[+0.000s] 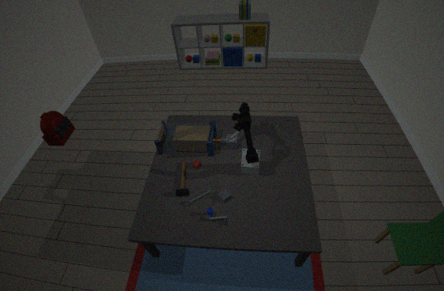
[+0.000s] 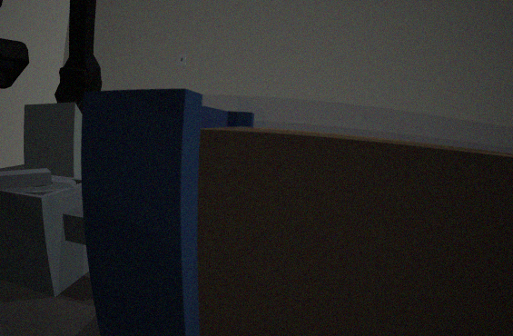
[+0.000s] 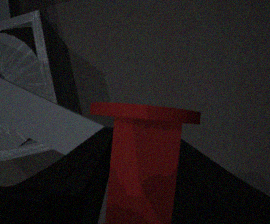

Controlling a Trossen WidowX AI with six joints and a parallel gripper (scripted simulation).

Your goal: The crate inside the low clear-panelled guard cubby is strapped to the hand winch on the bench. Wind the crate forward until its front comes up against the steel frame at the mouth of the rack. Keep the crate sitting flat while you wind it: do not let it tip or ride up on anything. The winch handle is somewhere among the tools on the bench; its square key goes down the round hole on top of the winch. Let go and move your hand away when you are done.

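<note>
The blue steel frame lies 20 cm ahead of my gripper tip, 9 cm to the left of it and 2 cm below it. The rest, counted from my gripper tip: red knob 1 cm behind; grey winch 10 cm below, 8 cm to the left, 3 cm ahead; grey winch handle 4 cm to the left, 3 cm below, 1 cm ahead.
</note>
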